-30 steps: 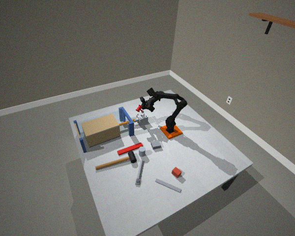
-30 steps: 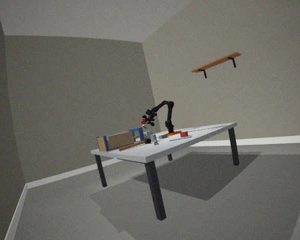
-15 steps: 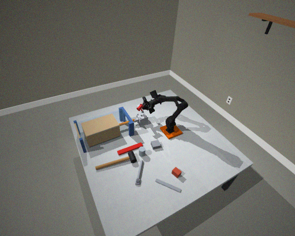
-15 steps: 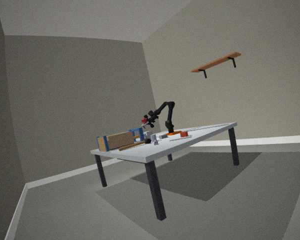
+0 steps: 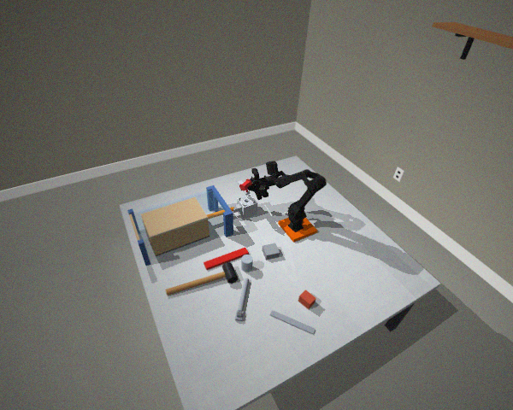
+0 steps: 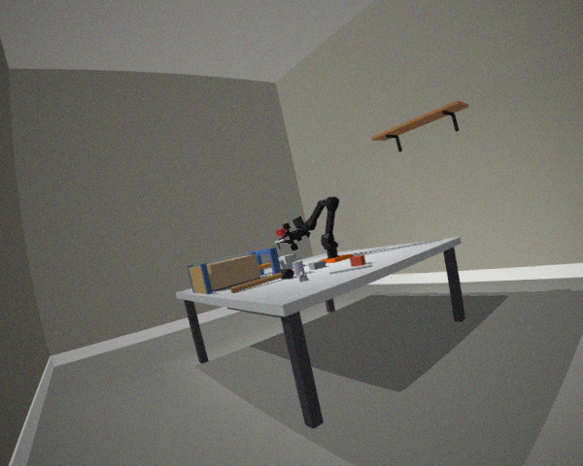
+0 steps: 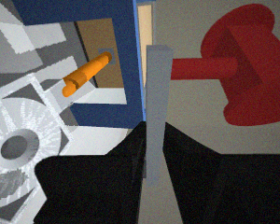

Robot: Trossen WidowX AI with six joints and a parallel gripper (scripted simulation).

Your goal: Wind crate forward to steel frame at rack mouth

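My gripper tip is 1 cm short of the red knob, 5 cm to the right of it and 4 cm below it. Round my gripper tip: grey winch 5 cm behind, 16 cm below; grey crank arm 1 cm behind, 1 cm to the left, 1 cm above; grey block 4 cm ahead, 34 cm to the left, 18 cm below.
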